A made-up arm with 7 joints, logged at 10 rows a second.
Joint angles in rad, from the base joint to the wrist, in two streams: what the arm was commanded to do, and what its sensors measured. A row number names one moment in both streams.
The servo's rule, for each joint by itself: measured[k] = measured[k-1] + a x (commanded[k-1-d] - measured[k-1]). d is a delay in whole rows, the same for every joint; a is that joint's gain. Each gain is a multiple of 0.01, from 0.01 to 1. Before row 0 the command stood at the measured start. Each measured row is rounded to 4 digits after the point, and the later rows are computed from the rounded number. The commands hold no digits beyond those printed.
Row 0, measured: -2.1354 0.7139 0.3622 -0.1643 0.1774 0.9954 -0.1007
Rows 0 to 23, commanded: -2.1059 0.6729 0.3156 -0.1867 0.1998 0.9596 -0.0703; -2.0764 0.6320 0.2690 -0.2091 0.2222 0.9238 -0.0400; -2.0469 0.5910 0.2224 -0.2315 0.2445 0.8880 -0.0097; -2.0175 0.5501 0.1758 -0.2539 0.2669 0.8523 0.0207; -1.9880 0.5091 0.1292 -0.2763 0.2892 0.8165 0.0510; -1.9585 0.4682 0.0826 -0.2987 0.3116 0.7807 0.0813; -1.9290 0.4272 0.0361 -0.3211 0.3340 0.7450 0.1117; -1.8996 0.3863 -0.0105 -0.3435 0.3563 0.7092 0.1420; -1.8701 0.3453 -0.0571 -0.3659 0.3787 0.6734 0.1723; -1.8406 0.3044 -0.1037 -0.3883 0.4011 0.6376 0.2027; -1.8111 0.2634 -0.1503 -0.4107 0.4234 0.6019 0.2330; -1.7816 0.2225 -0.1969 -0.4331 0.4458 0.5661 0.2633; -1.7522 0.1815 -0.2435 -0.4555 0.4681 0.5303 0.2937; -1.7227 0.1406 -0.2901 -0.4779 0.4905 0.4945 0.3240; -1.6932 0.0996 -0.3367 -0.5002 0.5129 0.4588 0.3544; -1.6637 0.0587 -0.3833 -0.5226 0.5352 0.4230 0.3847; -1.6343 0.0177 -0.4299 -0.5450 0.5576 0.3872 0.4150; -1.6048 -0.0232 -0.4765 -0.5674 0.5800 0.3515 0.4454; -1.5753 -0.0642 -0.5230 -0.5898 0.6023 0.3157 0.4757; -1.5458 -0.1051 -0.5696 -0.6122 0.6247 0.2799 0.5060; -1.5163 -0.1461 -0.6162 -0.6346 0.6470 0.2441 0.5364; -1.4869 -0.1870 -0.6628 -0.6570 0.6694 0.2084 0.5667; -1.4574 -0.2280 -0.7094 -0.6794 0.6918 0.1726 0.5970; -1.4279 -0.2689 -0.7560 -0.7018 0.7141 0.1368 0.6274
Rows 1 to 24, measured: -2.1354 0.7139 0.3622 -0.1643 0.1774 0.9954 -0.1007; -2.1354 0.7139 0.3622 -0.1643 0.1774 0.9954 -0.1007; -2.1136 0.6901 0.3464 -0.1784 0.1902 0.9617 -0.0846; -2.0861 0.6564 0.3201 -0.1977 0.2084 0.9261 -0.0610; -2.0571 0.6185 0.2869 -0.2190 0.2290 0.8903 -0.0338; -2.0278 0.5788 0.2491 -0.2410 0.2506 0.8546 -0.0049; -1.9983 0.5384 0.2083 -0.2632 0.2726 0.8188 0.0247; -1.9688 0.4977 0.1656 -0.2856 0.2948 0.7830 0.0547; -1.9393 0.4568 0.1216 -0.3080 0.3171 0.7473 0.0849; -1.9099 0.4159 0.0767 -0.3304 0.3394 0.7115 0.1152; -1.8804 0.3750 0.0312 -0.3528 0.3618 0.6757 0.1455; -1.8509 0.3341 -0.0147 -0.3752 0.3842 0.6399 0.1758; -1.8214 0.2931 -0.0608 -0.3976 0.4065 0.6042 0.2061; -1.7919 0.2522 -0.1071 -0.4200 0.4289 0.5684 0.2364; -1.7625 0.2112 -0.1535 -0.4424 0.4512 0.5326 0.2668; -1.7330 0.1703 -0.1999 -0.4648 0.4736 0.4968 0.2971; -1.7035 0.1293 -0.2464 -0.4871 0.4960 0.4611 0.3275; -1.6740 0.0884 -0.2929 -0.5095 0.5183 0.4253 0.3578; -1.6446 0.0474 -0.3395 -0.5319 0.5407 0.3895 0.3881; -1.6151 0.0065 -0.3861 -0.5543 0.5631 0.3538 0.4185; -1.5856 -0.0345 -0.4326 -0.5767 0.5854 0.3180 0.4488; -1.5561 -0.0754 -0.4792 -0.5991 0.6078 0.2822 0.4791; -1.5266 -0.1164 -0.5258 -0.6215 0.6301 0.2464 0.5095; -1.4972 -0.1573 -0.5724 -0.6439 0.6525 0.2107 0.5398
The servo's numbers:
d 2
a 0.74 0.58 0.34 0.63 0.57 0.94 0.53

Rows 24 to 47, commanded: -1.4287 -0.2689 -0.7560 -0.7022 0.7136 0.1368 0.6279; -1.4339 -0.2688 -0.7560 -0.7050 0.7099 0.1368 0.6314; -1.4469 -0.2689 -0.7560 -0.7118 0.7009 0.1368 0.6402; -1.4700 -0.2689 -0.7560 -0.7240 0.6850 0.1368 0.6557; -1.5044 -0.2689 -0.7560 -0.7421 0.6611 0.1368 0.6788; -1.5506 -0.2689 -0.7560 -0.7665 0.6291 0.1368 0.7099; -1.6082 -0.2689 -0.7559 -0.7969 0.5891 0.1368 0.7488; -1.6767 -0.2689 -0.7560 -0.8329 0.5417 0.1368 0.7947; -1.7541 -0.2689 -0.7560 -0.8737 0.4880 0.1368 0.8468; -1.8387 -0.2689 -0.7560 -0.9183 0.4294 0.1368 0.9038; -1.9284 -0.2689 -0.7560 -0.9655 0.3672 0.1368 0.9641; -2.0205 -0.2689 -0.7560 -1.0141 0.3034 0.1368 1.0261; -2.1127 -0.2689 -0.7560 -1.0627 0.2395 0.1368 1.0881; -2.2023 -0.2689 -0.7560 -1.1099 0.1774 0.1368 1.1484; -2.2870 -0.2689 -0.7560 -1.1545 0.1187 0.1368 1.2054; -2.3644 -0.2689 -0.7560 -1.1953 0.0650 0.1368 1.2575; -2.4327 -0.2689 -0.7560 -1.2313 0.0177 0.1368 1.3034; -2.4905 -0.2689 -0.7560 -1.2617 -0.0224 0.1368 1.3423; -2.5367 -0.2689 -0.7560 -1.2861 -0.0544 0.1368 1.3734; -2.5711 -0.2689 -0.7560 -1.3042 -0.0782 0.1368 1.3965; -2.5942 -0.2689 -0.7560 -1.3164 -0.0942 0.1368 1.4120; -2.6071 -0.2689 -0.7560 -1.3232 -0.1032 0.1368 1.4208; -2.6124 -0.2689 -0.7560 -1.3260 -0.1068 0.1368 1.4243; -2.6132 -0.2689 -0.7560 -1.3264 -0.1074 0.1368 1.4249
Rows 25 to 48, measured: -1.4677 -0.1983 -0.6190 -0.6663 0.6749 0.1749 0.5701; -1.4382 -0.2392 -0.6656 -0.6887 0.6972 0.1391 0.6005; -1.4312 -0.2564 -0.6963 -0.6972 0.7065 0.1369 0.6150; -1.4332 -0.2636 -0.7166 -0.7021 0.7084 0.1368 0.6237; -1.4433 -0.2667 -0.7300 -0.7082 0.7041 0.1368 0.6324; -1.4631 -0.2680 -0.7388 -0.7182 0.6932 0.1368 0.6447; -1.4937 -0.2685 -0.7446 -0.7333 0.6749 0.1368 0.6628; -1.5358 -0.2687 -0.7485 -0.7542 0.6488 0.1368 0.6878; -1.5894 -0.2688 -0.7510 -0.7811 0.6148 0.1368 0.7201; -1.6540 -0.2689 -0.7527 -0.8137 0.5731 0.1368 0.7596; -1.7281 -0.2689 -0.7538 -0.8515 0.5246 0.1368 0.8058; -1.8099 -0.2689 -0.7545 -0.8936 0.4703 0.1368 0.8577; -1.8976 -0.2689 -0.7550 -0.9389 0.4115 0.1368 0.9141; -1.9885 -0.2689 -0.7553 -0.9863 0.3499 0.1368 0.9735; -2.0804 -0.2689 -0.7555 -1.0344 0.2870 0.1368 1.0342; -2.1706 -0.2689 -0.7557 -1.0820 0.2245 0.1368 1.0947; -2.2567 -0.2689 -0.7558 -1.1277 0.1642 0.1368 1.1534; -2.3364 -0.2689 -0.7559 -1.1703 0.1077 0.1368 1.2086; -2.4077 -0.2689 -0.7559 -1.2087 0.0564 0.1368 1.2588; -2.4690 -0.2689 -0.7559 -1.2421 0.0115 0.1368 1.3031; -2.5191 -0.2689 -0.7559 -1.2698 -0.0261 0.1368 1.3404; -2.5576 -0.2689 -0.7559 -1.2915 -0.0558 0.1368 1.3701; -2.5847 -0.2689 -0.7559 -1.3072 -0.0777 0.1368 1.3923; -2.6013 -0.2689 -0.7559 -1.3173 -0.0922 0.1368 1.4074
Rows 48 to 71, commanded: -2.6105 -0.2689 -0.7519 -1.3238 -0.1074 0.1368 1.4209; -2.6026 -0.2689 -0.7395 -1.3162 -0.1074 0.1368 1.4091; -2.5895 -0.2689 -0.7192 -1.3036 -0.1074 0.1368 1.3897; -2.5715 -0.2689 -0.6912 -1.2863 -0.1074 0.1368 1.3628; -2.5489 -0.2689 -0.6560 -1.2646 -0.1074 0.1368 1.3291; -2.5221 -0.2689 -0.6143 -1.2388 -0.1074 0.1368 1.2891; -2.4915 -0.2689 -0.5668 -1.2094 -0.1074 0.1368 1.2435; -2.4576 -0.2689 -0.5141 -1.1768 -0.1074 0.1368 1.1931; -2.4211 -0.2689 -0.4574 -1.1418 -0.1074 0.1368 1.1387; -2.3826 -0.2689 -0.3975 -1.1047 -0.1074 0.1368 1.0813; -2.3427 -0.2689 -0.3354 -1.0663 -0.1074 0.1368 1.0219; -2.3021 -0.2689 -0.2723 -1.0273 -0.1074 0.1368 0.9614; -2.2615 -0.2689 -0.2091 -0.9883 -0.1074 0.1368 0.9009; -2.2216 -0.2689 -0.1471 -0.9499 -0.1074 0.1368 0.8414; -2.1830 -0.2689 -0.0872 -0.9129 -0.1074 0.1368 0.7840; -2.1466 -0.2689 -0.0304 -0.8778 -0.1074 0.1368 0.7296; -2.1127 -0.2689 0.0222 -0.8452 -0.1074 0.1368 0.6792; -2.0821 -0.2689 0.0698 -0.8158 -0.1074 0.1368 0.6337; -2.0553 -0.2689 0.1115 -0.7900 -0.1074 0.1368 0.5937; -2.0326 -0.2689 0.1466 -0.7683 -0.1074 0.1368 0.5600; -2.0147 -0.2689 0.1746 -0.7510 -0.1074 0.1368 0.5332; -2.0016 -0.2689 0.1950 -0.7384 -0.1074 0.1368 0.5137; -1.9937 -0.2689 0.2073 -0.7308 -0.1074 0.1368 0.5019; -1.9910 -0.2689 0.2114 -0.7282 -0.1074 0.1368 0.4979
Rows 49 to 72, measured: -2.6095 -0.2689 -0.7559 -1.3228 -0.1005 0.1368 1.4164; -2.6122 -0.2689 -0.7559 -1.3251 -0.1044 0.1368 1.4209; -2.6109 -0.2689 -0.7545 -1.3243 -0.1061 0.1368 1.4209; -2.6048 -0.2689 -0.7494 -1.3192 -0.1068 0.1368 1.4146; -2.5935 -0.2689 -0.7391 -1.3094 -0.1071 0.1368 1.4014; -2.5772 -0.2689 -0.7228 -1.2948 -0.1073 0.1368 1.3809; -2.5563 -0.2689 -0.7001 -1.2758 -0.1074 0.1368 1.3534; -2.5310 -0.2689 -0.6709 -1.2525 -0.1074 0.1368 1.3193; -2.5018 -0.2689 -0.6355 -1.2253 -0.1074 0.1368 1.2791; -2.4691 -0.2689 -0.5942 -1.1947 -0.1074 0.1368 1.2335; -2.4336 -0.2689 -0.5477 -1.1614 -0.1074 0.1368 1.1833; -2.3959 -0.2689 -0.4966 -1.1257 -0.1074 0.1368 1.1292; -2.3565 -0.2689 -0.4418 -1.0883 -0.1074 0.1368 1.0723; -2.3162 -0.2689 -0.3842 -1.0499 -0.1074 0.1368 1.0135; -2.2757 -0.2689 -0.3247 -1.0111 -0.1074 0.1368 0.9538; -2.2357 -0.2689 -0.2643 -0.9725 -0.1074 0.1368 0.8942; -2.1967 -0.2689 -0.2041 -0.9350 -0.1074 0.1368 0.8358; -2.1596 -0.2689 -0.1450 -0.8990 -0.1074 0.1368 0.7795; -2.1249 -0.2689 -0.0882 -0.8651 -0.1074 0.1368 0.7263; -2.0932 -0.2689 -0.0345 -0.8340 -0.1074 0.1368 0.6772; -2.0652 -0.2689 0.0151 -0.8063 -0.1074 0.1368 0.6329; -2.0411 -0.2689 0.0598 -0.7824 -0.1074 0.1368 0.5943; -2.0216 -0.2689 0.0988 -0.7626 -0.1074 0.1368 0.5619; -2.0068 -0.2689 0.1315 -0.7474 -0.1074 0.1368 0.5364
